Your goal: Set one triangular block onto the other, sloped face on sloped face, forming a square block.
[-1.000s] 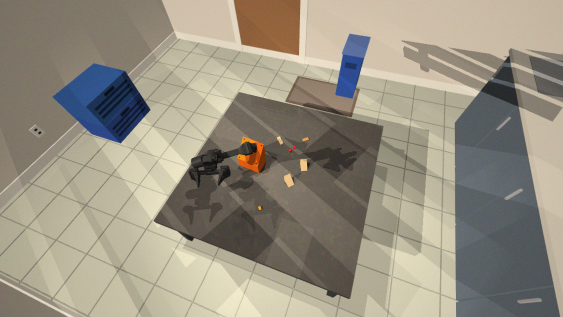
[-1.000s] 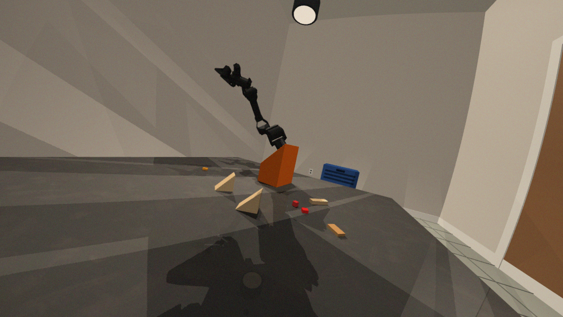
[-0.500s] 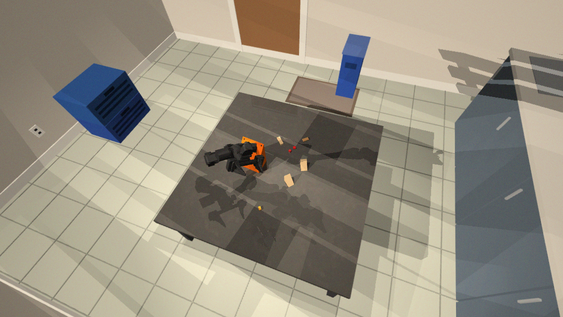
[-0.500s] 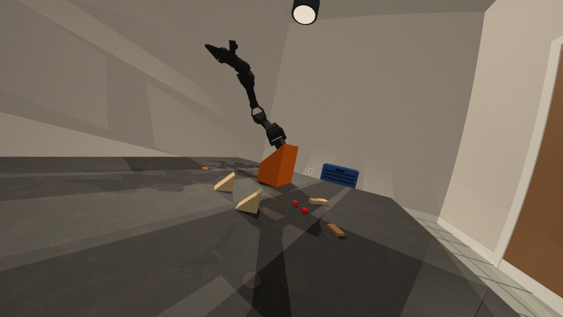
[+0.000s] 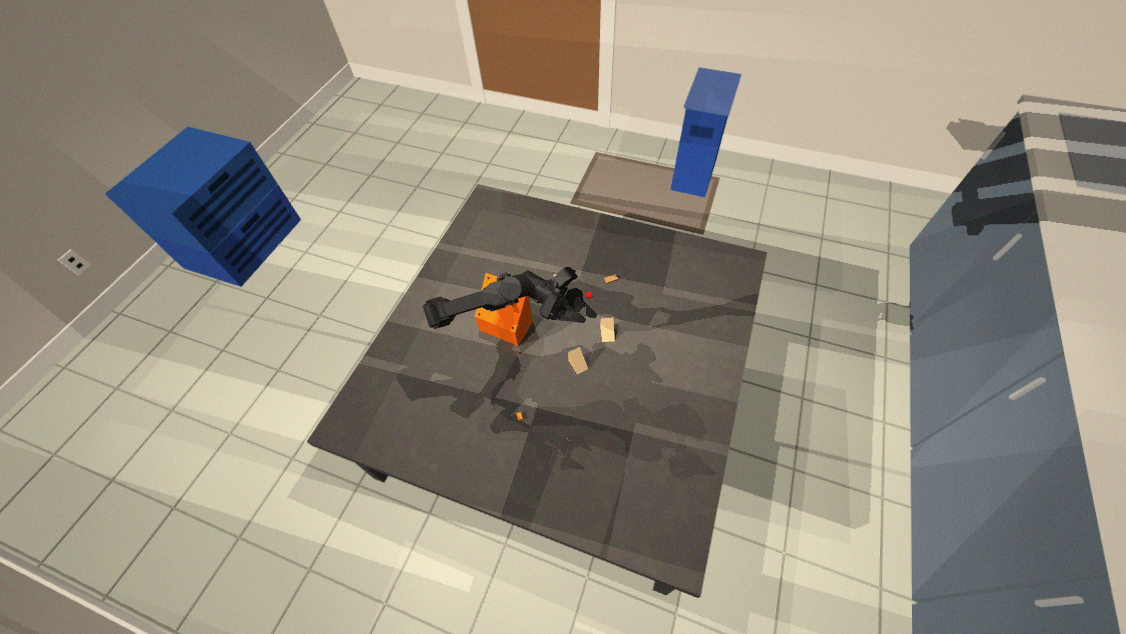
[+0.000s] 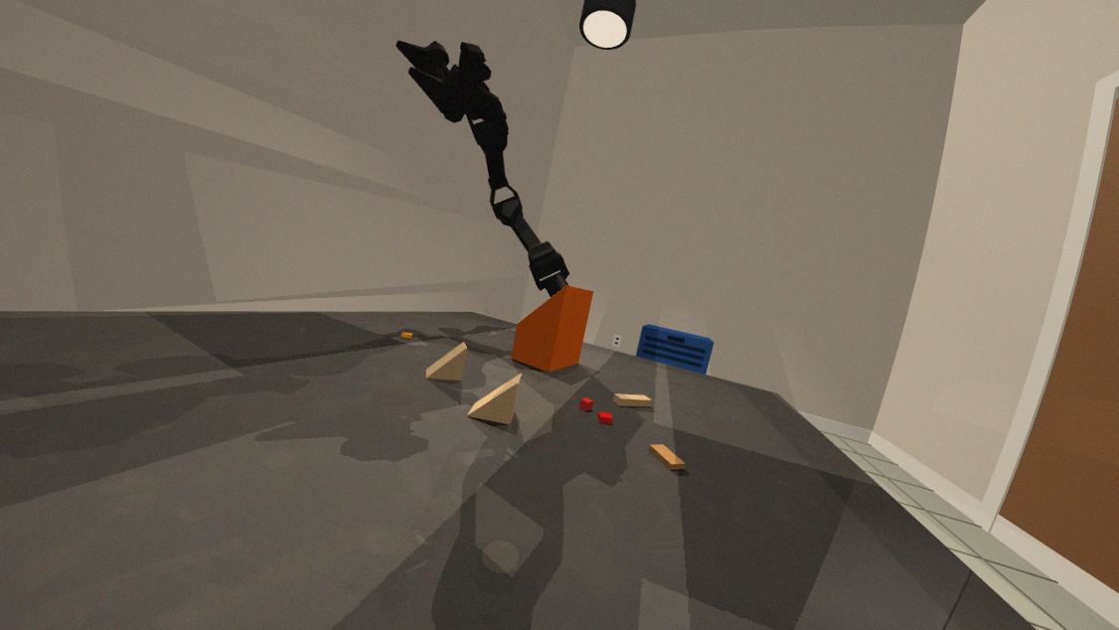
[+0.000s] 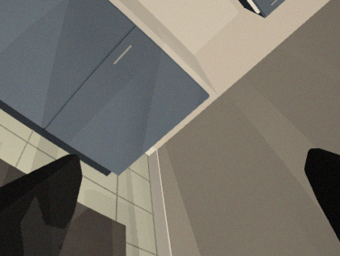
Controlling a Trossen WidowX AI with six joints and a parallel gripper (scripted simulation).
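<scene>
Now: gripper tip 1 cm past the tan triangular block, 31 cm to the right of it and 53 cm above it.
</scene>
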